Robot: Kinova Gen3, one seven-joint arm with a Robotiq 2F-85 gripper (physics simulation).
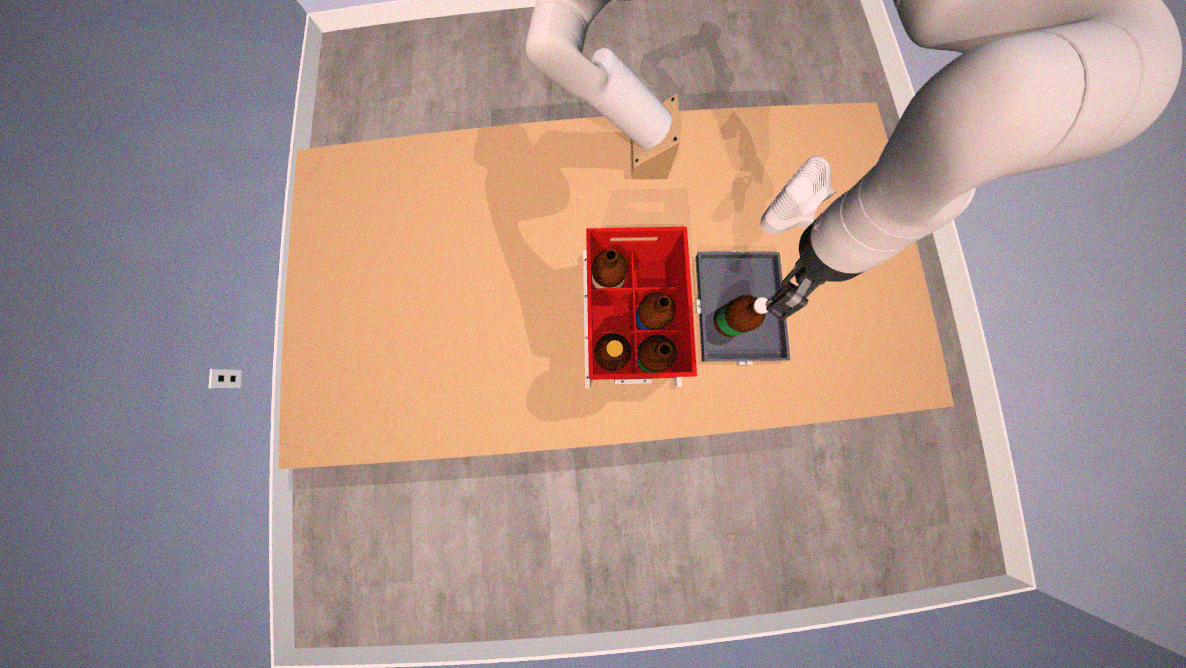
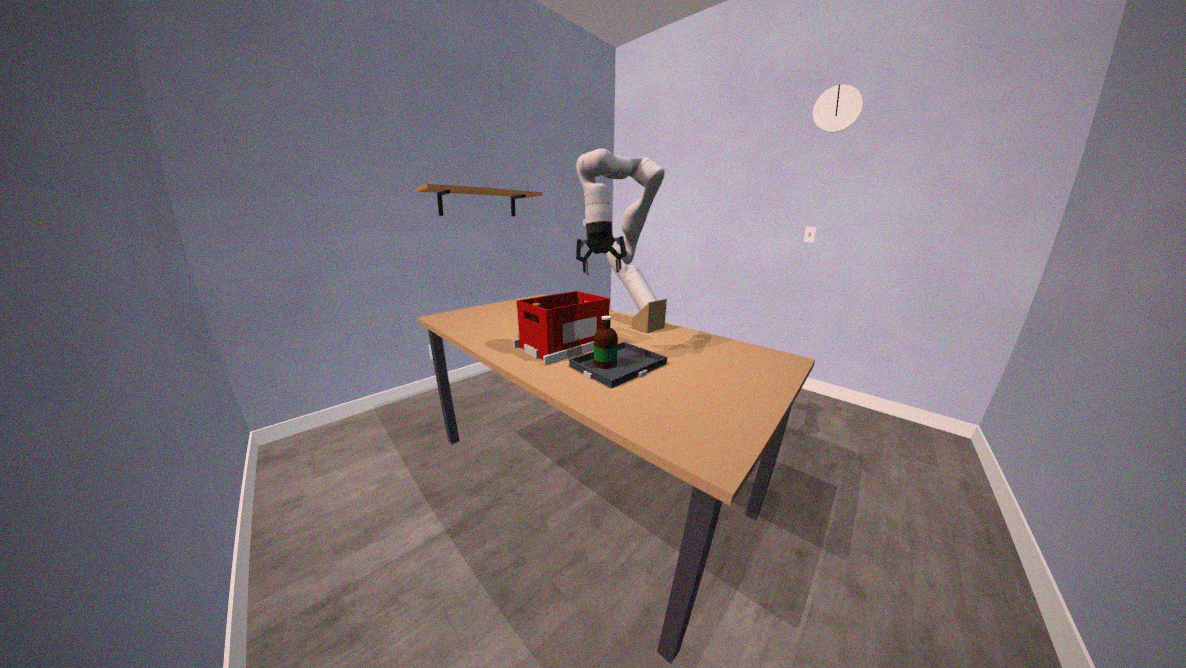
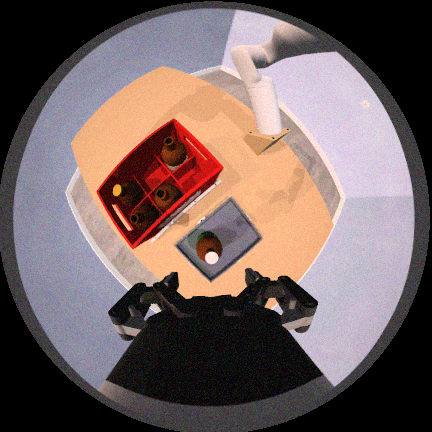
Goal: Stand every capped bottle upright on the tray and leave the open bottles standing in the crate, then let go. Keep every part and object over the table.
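Frame: origin at the arm's base, x back, y down, z right, level; millimetres.
Seen in the pictures: gripper, between the fingertips: (image 1: pixel 789 281) (image 2: pixel 602 273) (image 3: pixel 211 277); arm's base, origin of its link: (image 1: pixel 653 128) (image 2: pixel 650 308) (image 3: pixel 269 129).
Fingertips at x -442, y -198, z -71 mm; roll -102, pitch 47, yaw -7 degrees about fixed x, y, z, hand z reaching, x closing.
Pixels of each thing's top centre, then the offset from my fingertips to it. "pt": a spot on its surface instead.
- green label, a spot on its surface: (image 1: pixel 741 316) (image 3: pixel 200 248) pt dx -17, dy +170, dz +0 mm
- grey tray, centre of its top: (image 1: pixel 743 304) (image 2: pixel 619 358) (image 3: pixel 220 242) dx +19, dy +262, dz -57 mm
- yellow-capped bottle, centre of its top: (image 1: pixel 614 348) (image 3: pixel 116 189) (image 2: pixel 536 303) dx -38, dy +125, dz +259 mm
- red crate, centre of its top: (image 1: pixel 640 299) (image 3: pixel 147 176) (image 2: pixel 563 299) dx +38, dy +113, dz +199 mm
- blue label, a spot on its surface: (image 1: pixel 656 311) (image 3: pixel 158 195) pt dx +19, dy +154, dz +166 mm
A brown bottle with a white cap and green label (image 1: pixel 741 316) (image 2: pixel 605 343) (image 3: pixel 208 246) stands upright on the grey tray (image 1: pixel 784 340) (image 2: pixel 640 374) (image 3: pixel 245 248). A yellow-capped bottle (image 1: pixel 613 351) (image 3: pixel 126 193) stands in a corner compartment of the red crate (image 1: pixel 692 331) (image 2: pixel 539 331) (image 3: pixel 215 176). Three open bottles stand in the crate: one with a white label (image 1: pixel 610 267) (image 3: pixel 173 153), one with a blue label (image 1: pixel 656 311) (image 3: pixel 167 195) and one with a green label (image 1: pixel 658 353) (image 3: pixel 144 217). My gripper (image 2: pixel 601 270) (image 3: pixel 211 277) is open and empty, high above the tray and the white-capped bottle.
The crate stands directly beside the tray, with low white strips (image 1: pixel 585 323) (image 2: pixel 566 354) along its sides. The arm's base mount (image 1: pixel 655 149) (image 2: pixel 650 315) (image 3: pixel 262 141) stands near the table's rear edge. A wooden shelf (image 2: pixel 479 190) hangs on the wall.
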